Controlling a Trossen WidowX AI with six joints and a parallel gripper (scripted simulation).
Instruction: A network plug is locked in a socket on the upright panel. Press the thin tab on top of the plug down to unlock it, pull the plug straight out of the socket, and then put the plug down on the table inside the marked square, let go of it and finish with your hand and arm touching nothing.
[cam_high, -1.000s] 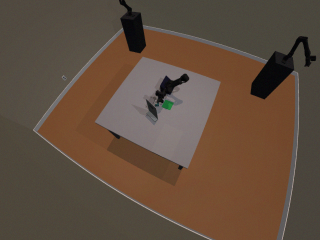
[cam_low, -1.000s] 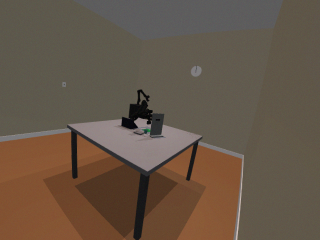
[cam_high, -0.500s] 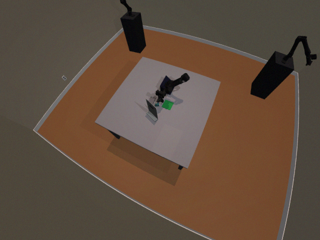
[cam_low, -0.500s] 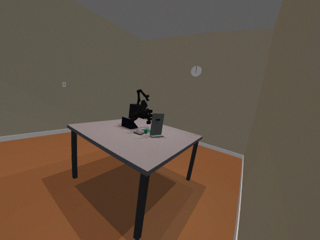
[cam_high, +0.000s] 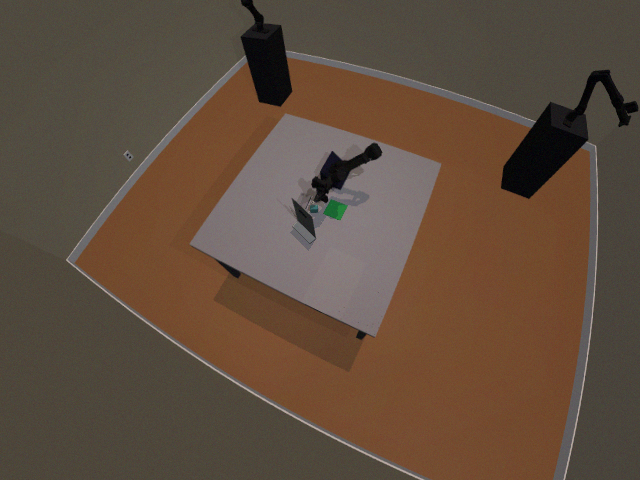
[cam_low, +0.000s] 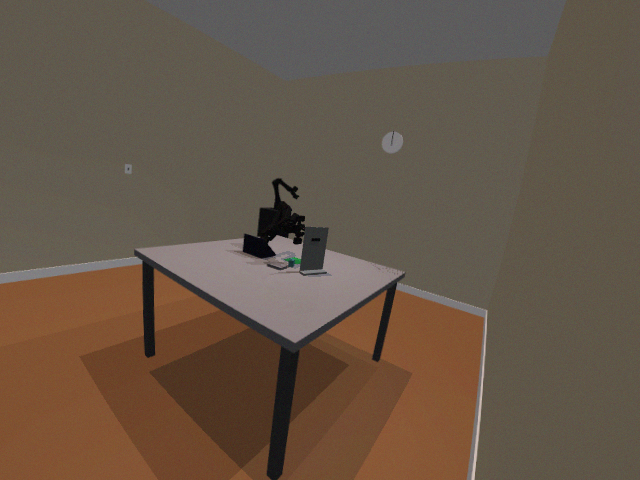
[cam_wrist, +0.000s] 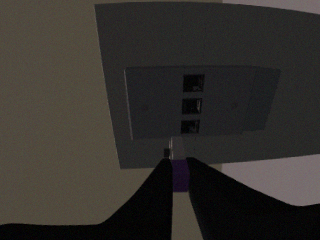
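Right now the green marked square is 23 cm below my gripper tip, 12 cm behind it and 8 cm to the left of it. Also, from my gripper tip: network plug right at my gripper tip; then teal block 21 cm below, 6 cm behind, 5 cm to the right; then grey upright panel 10 cm below, 9 cm ahead, 4 cm to the right.
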